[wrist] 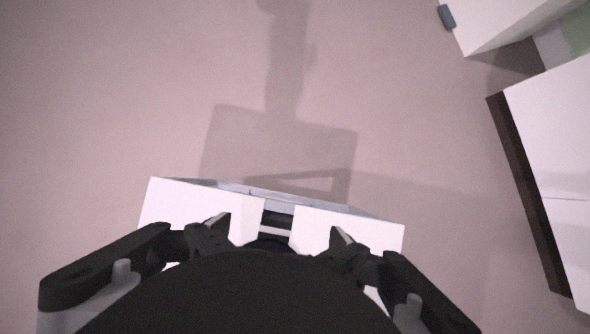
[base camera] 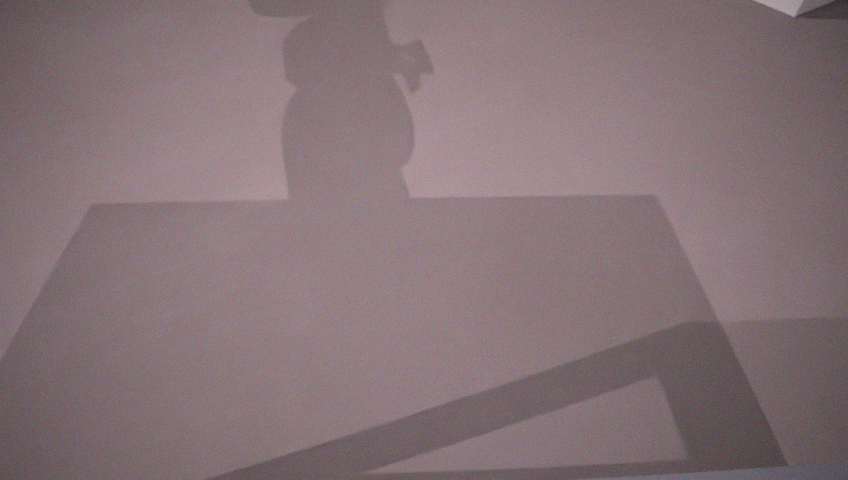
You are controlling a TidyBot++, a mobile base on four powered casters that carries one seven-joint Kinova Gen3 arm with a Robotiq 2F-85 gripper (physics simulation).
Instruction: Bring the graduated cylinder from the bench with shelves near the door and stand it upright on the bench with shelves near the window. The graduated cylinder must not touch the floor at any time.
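Places are measured from the arm's base along level axes (x ahead, y left, z up), in metres.
Where they show: gripper, between the fingertips: (wrist: 280, 230).
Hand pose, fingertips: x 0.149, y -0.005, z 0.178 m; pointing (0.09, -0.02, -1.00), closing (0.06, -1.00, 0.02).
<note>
After its pixels a point has its place.
My gripper (wrist: 280, 230) {x 0.149, y -0.005, z 0.178 m} is open and empty in the wrist view, its two black fingers apart above the white top of my own base. The graduated cylinder does not show in either view. I cannot tell whether the white furniture at the right of the wrist view is one of the two benches with shelves.
A white piece of furniture (wrist: 555, 150) {x 0.481, y -0.918, z -0.211 m} with a dark side stands at the right in the wrist view. A white block-like unit (wrist: 492, 22) {x 0.966, y -0.684, z -0.255 m} with a small grey part stands at the upper right. A white corner (base camera: 791, 5) {x 0.933, y -0.704, z -0.379 m} shows at the base camera's upper right. Shadows lie on the floor (base camera: 178, 118) {x 0.607, y 0.302, z -0.397 m}.
</note>
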